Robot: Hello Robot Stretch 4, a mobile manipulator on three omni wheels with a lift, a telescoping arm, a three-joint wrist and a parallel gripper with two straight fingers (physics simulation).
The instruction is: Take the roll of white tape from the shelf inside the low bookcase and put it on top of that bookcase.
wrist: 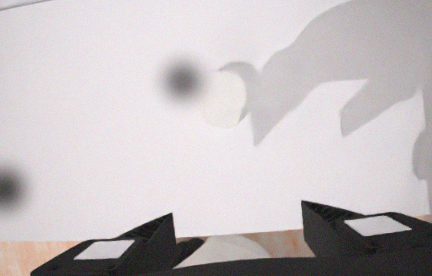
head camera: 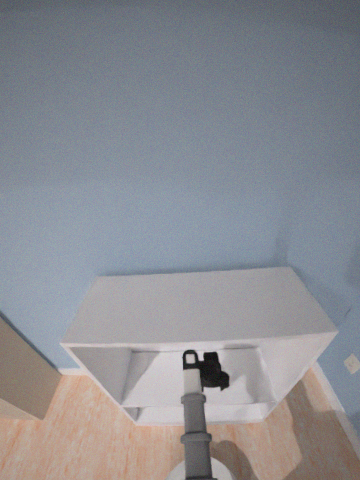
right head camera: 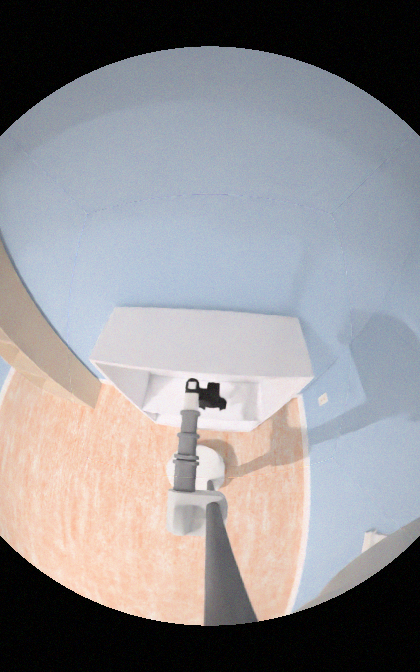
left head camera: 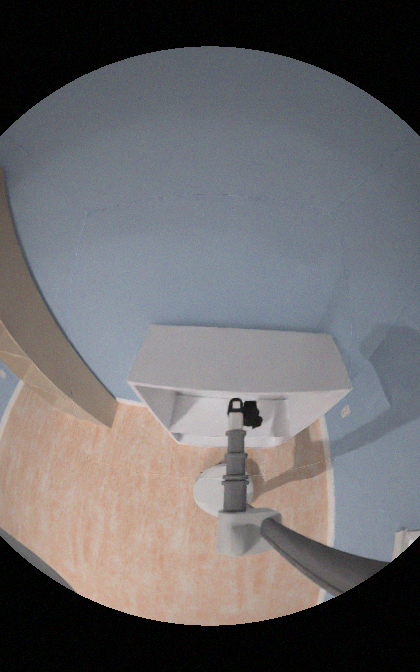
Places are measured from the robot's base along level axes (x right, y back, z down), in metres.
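Pixels of known places: gripper, fingertip midpoint: (wrist: 238,226) (head camera: 211,388).
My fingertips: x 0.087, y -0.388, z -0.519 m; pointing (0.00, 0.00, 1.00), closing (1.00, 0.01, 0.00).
Behind a point stands the place of what it marks.
The low white bookcase (head camera: 200,310) {x 0.043, y -0.450, z -1.033 m} (left head camera: 240,360) (right head camera: 205,342) stands against the blue wall, its open front facing me. In the wrist view, the roll of white tape (wrist: 226,102) {x 0.089, y -0.474, z -0.449 m} rests on the white shelf (wrist: 100,160) {x -0.044, y -0.435, z -0.425 m}, above and slightly left of the middle of the gap between the fingertips, with shadows to its right. My gripper (wrist: 238,226) {x 0.087, y -0.388, z -0.519 m} is open, its fingers wide apart with nothing between them, and it is apart from the tape. In the head views the dark gripper is at the bookcase's open front, below the top's front edge; the tape cannot be made out there.
A tan piece of furniture (head camera: 25,370) {x -1.030, y -0.549, z -0.366 m} (left head camera: 55,350) (right head camera: 30,325) stands at the left. A wall outlet (head camera: 352,364) {x 0.918, y -0.464, z -0.373 m} (left head camera: 345,411) (right head camera: 323,399) is on the right. The bookcase's side walls and top edge surround the opening. Two dark blurred spots lie over the wrist view.
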